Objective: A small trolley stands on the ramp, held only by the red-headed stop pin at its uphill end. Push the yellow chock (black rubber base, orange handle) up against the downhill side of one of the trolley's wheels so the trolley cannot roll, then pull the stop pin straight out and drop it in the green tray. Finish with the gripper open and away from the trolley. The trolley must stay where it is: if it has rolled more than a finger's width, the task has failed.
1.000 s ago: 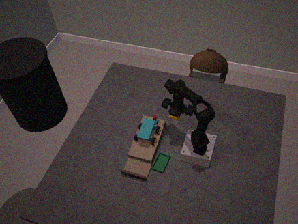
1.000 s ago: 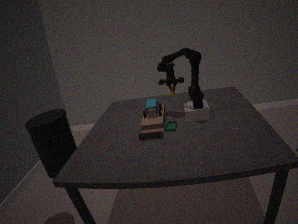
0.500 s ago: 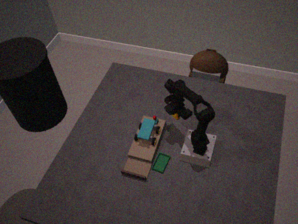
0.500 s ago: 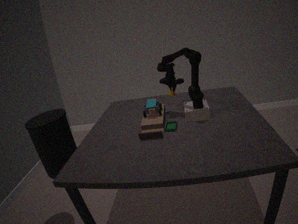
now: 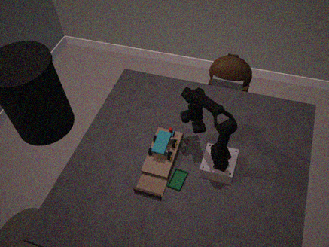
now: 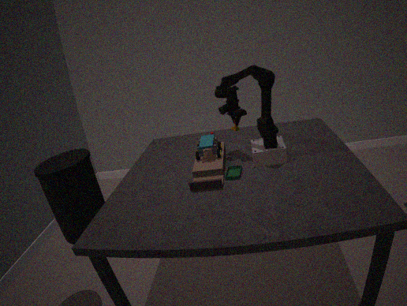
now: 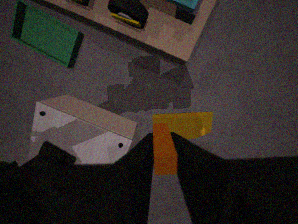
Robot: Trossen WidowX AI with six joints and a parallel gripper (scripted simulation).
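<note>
Now: gripper tip 13 cm short of the red-headed stop pin, 5 cm to the right of it and 5 cm above it. The rest, counted from my gripper tip: tan ramp: 16 cm to the left, 13 cm below, 13 cm ahead; yellow chock: 2 cm to the right, 1 cm below, 1 cm ahead; trolley: 15 cm to the left, 13 cm ahead, 6 cm below.
</note>
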